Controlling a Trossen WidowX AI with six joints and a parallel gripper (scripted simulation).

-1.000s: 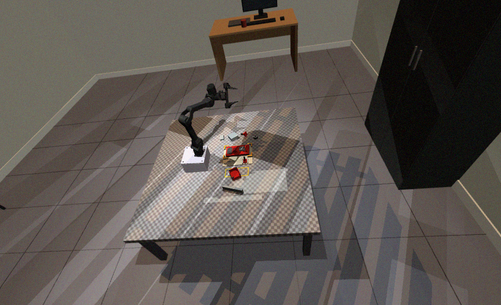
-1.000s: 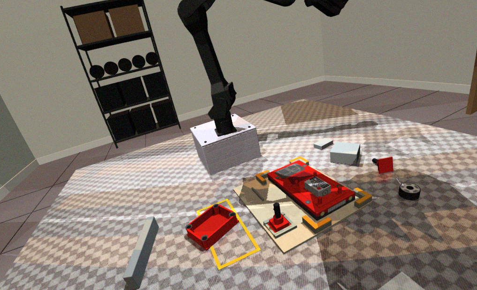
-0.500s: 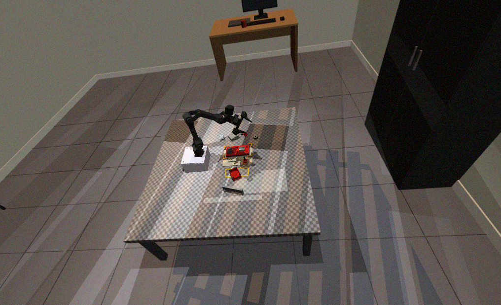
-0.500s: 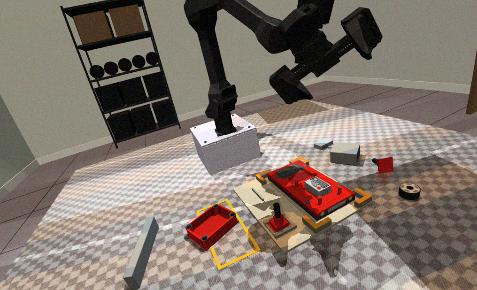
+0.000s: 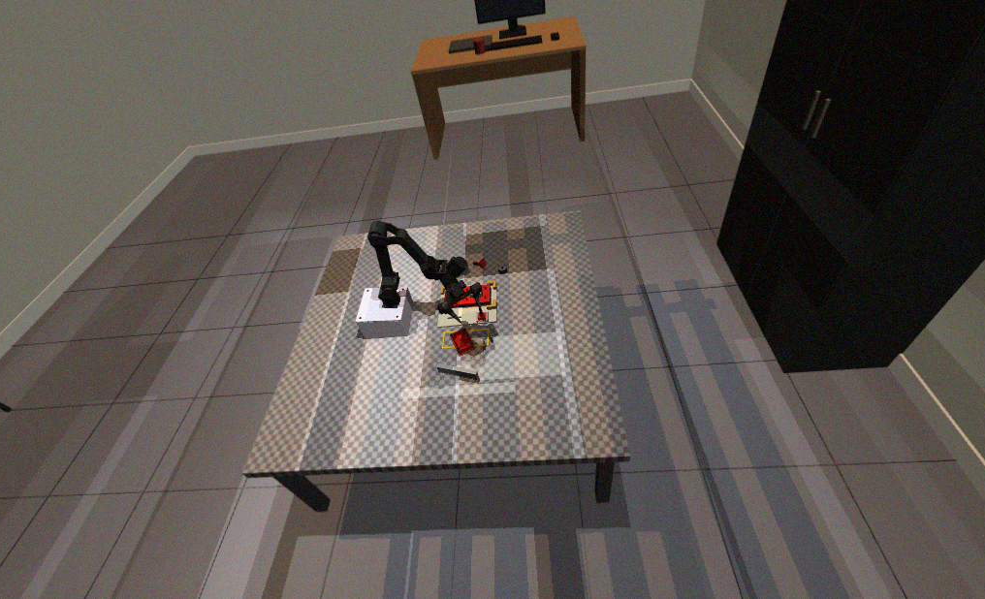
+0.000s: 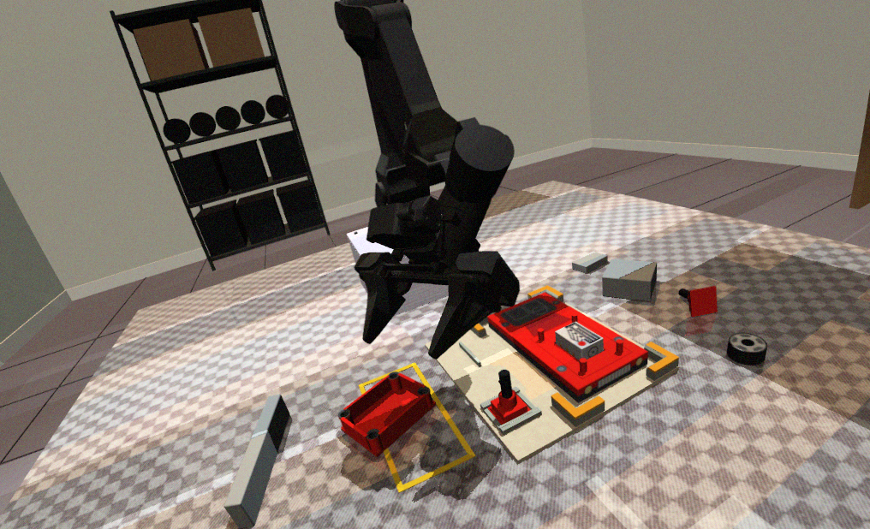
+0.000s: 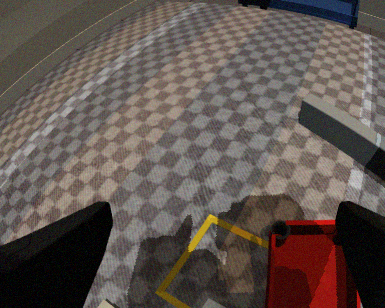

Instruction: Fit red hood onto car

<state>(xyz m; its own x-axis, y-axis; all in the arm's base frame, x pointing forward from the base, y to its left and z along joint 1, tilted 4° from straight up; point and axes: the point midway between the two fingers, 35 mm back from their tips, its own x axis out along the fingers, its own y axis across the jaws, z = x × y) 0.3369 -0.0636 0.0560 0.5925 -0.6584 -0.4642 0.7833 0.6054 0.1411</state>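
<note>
My gripper tip is now 50 mm past the red hood, 30 mm to the left of it and 120 mm above it. Round my gripper tip: black ring 60 mm ahead, 390 mm to the left, 120 mm below; jig 60 mm behind, 190 mm to the left, 110 mm below; grey engine block 40 mm behind, 220 mm to the left, 100 mm below.
</note>
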